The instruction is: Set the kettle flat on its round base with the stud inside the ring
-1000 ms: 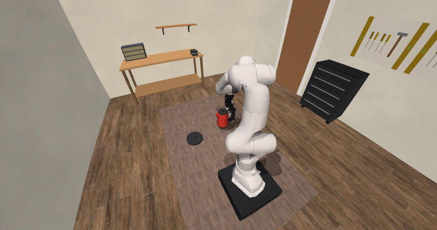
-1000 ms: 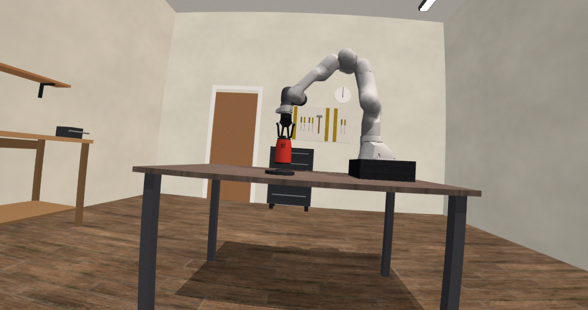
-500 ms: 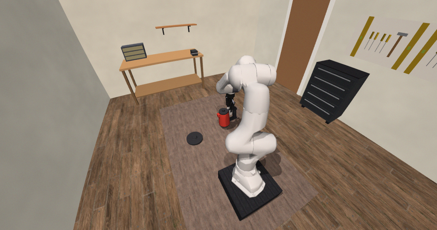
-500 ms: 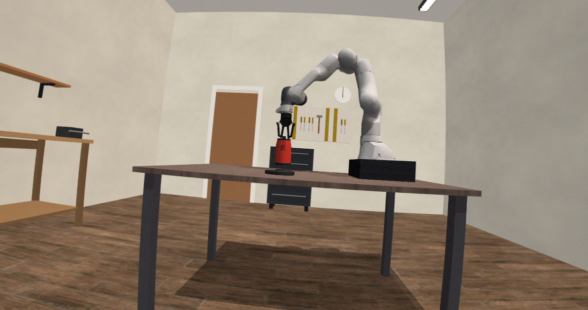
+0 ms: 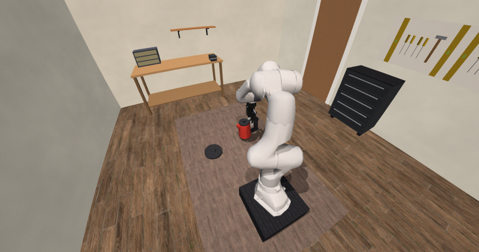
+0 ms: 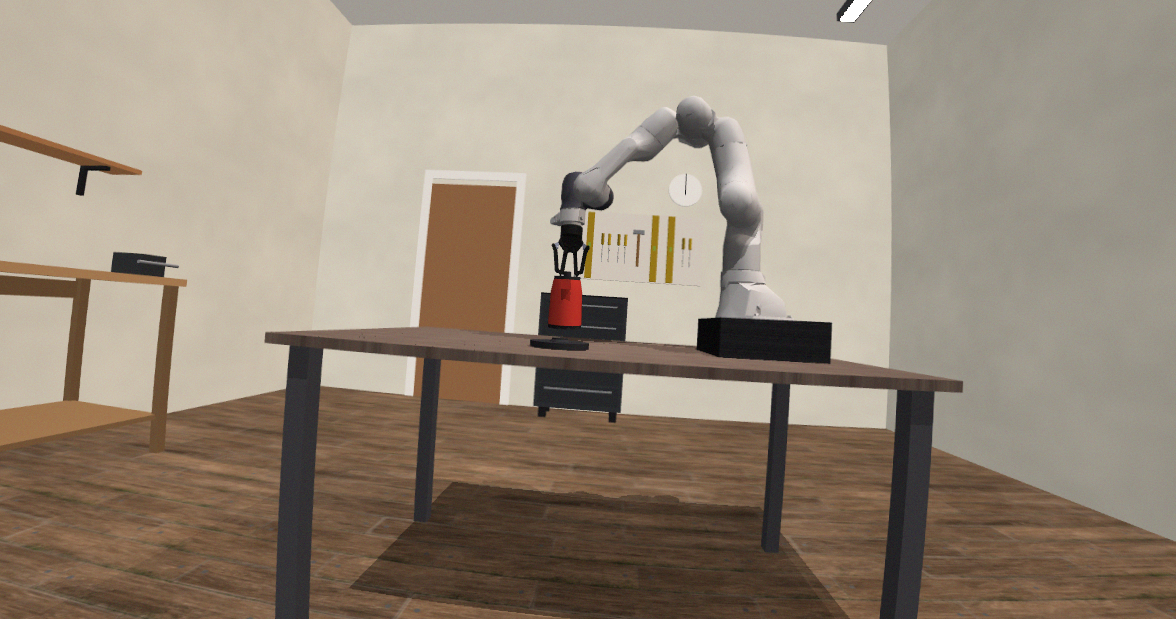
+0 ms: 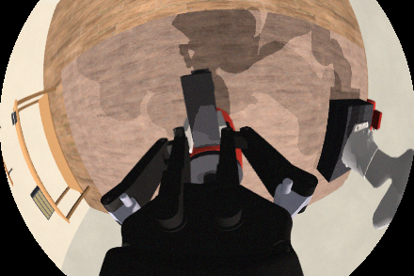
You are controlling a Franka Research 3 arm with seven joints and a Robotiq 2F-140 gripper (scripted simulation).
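My hand is 20 mm to the right of the kettle and 50 mm above it. Round my hand: round black base 30 mm ahead, 360 mm to the left, 180 mm below.
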